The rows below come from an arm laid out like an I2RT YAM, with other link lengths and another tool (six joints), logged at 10 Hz.
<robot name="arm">
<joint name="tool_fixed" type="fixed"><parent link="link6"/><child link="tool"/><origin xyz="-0.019 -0.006 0.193" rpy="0 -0.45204 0.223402"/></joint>
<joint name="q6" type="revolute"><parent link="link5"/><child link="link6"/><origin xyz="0.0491 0 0.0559" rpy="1.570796 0 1.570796"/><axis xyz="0 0 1"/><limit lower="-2.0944" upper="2.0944"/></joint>
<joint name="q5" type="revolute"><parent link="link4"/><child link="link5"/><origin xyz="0.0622 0.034 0.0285" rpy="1.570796 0 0"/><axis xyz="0 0 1"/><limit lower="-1.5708" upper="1.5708"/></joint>
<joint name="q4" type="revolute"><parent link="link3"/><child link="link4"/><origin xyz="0.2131 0.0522 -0.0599" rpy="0 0 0"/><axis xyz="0 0 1"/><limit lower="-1.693" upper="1.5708"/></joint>
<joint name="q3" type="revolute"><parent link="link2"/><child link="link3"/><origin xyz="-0.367 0 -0.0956" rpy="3.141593 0 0"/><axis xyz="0 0 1"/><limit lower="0" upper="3.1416"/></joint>
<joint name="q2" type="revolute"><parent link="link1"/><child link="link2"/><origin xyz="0.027 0.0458 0.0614" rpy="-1.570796 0 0"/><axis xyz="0 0 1"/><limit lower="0" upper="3.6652"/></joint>
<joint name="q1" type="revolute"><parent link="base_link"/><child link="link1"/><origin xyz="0 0 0.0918" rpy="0 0 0"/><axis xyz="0 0 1"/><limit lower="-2.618" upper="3.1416"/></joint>
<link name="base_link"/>
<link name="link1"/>
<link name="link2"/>
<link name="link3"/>
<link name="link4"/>
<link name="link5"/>
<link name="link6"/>
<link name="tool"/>
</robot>
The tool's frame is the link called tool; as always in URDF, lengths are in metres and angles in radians.
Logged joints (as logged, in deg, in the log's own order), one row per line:
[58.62, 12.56, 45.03, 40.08, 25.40, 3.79]
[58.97, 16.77, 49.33, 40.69, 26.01, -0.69]
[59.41, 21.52, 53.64, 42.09, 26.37, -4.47]
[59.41, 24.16, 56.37, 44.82, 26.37, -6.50]
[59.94, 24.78, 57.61, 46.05, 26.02, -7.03]
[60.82, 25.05, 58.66, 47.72, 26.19, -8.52]
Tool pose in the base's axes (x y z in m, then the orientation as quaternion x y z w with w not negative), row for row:
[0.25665, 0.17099, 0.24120, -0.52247, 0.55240, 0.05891, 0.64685]
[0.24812, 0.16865, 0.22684, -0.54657, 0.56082, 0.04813, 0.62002]
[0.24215, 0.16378, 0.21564, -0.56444, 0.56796, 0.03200, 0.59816]
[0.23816, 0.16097, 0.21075, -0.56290, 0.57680, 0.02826, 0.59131]
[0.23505, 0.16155, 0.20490, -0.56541, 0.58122, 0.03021, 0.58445]
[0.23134, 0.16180, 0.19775, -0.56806, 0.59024, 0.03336, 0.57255]
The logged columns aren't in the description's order. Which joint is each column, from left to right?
Columns, left to right: q2, q5, q1, q6, q3, q4.
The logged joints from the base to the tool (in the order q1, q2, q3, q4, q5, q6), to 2 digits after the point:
[45.03, 58.62, 25.40, 3.79, 12.56, 40.08]
[49.33, 58.97, 26.01, -0.69, 16.77, 40.69]
[53.64, 59.41, 26.37, -4.47, 21.52, 42.09]
[56.37, 59.41, 26.37, -6.50, 24.16, 44.82]
[57.61, 59.94, 26.02, -7.03, 24.78, 46.05]
[58.66, 60.82, 26.19, -8.52, 25.05, 47.72]

